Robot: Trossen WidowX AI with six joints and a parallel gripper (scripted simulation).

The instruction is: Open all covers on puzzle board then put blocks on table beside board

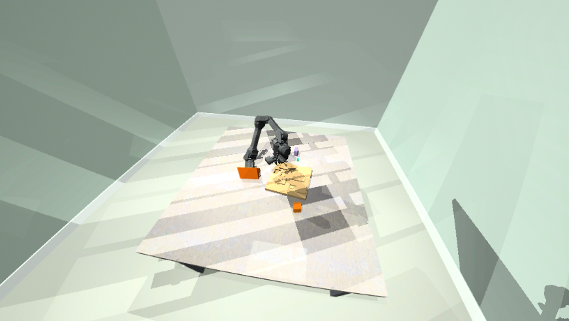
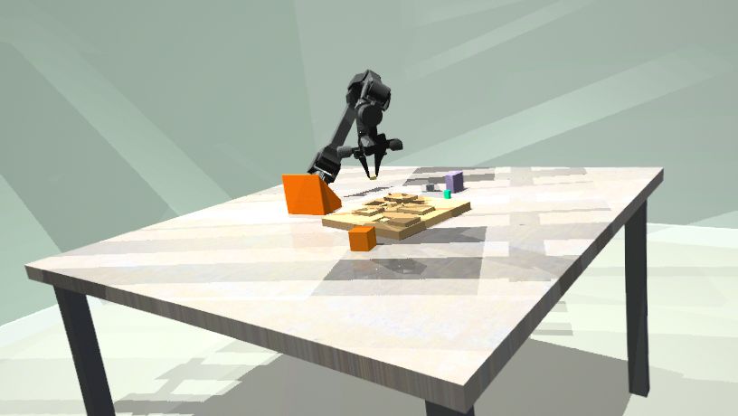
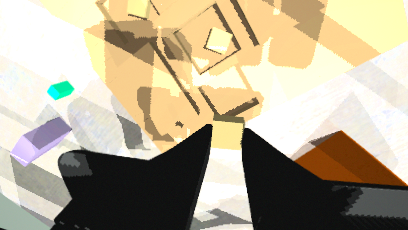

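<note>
Right now the green block is 150 mm ahead of my gripper tip, 170 mm to the left of it and 90 mm below it. Also, from my gripper tip: grey block (40 mm ahead, 250 mm to the left, 90 mm below); purple block (120 mm ahead, 260 mm to the left, 70 mm below); orange cube (170 mm ahead, 290 mm to the right, 80 mm below).
</note>
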